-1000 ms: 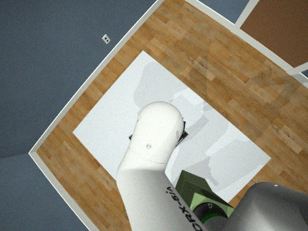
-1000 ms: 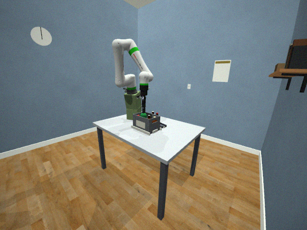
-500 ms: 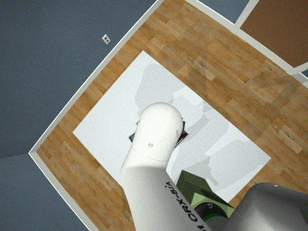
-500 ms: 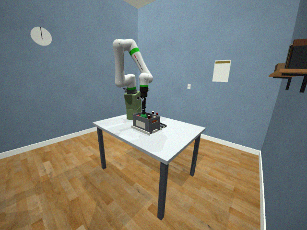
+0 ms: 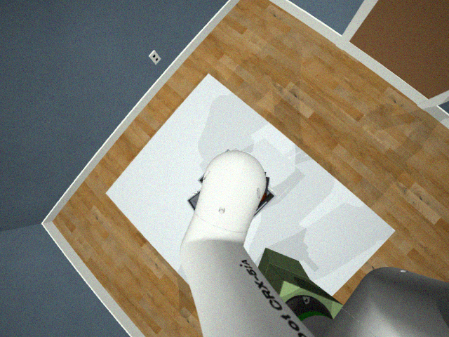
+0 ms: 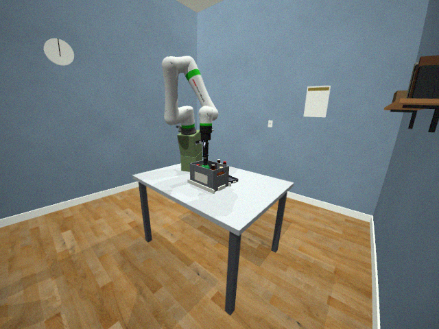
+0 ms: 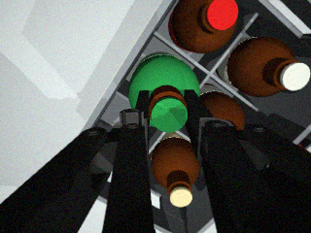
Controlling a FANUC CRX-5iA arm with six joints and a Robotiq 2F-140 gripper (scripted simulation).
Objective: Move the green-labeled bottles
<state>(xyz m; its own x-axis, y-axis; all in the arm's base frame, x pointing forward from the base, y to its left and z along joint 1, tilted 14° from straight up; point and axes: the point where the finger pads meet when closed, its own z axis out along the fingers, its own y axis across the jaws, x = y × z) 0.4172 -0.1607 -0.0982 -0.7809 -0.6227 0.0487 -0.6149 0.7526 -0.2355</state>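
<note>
Right now my hand is 8 cm above the green-labeled bottle. The rest, counted from my hand: white bottle (11 cm behind, 26 cm to the left, 13 cm below); red-labeled bottle (2 cm behind, 25 cm to the left, 13 cm below); crate (4 cm to the left, 13 cm below).
</note>
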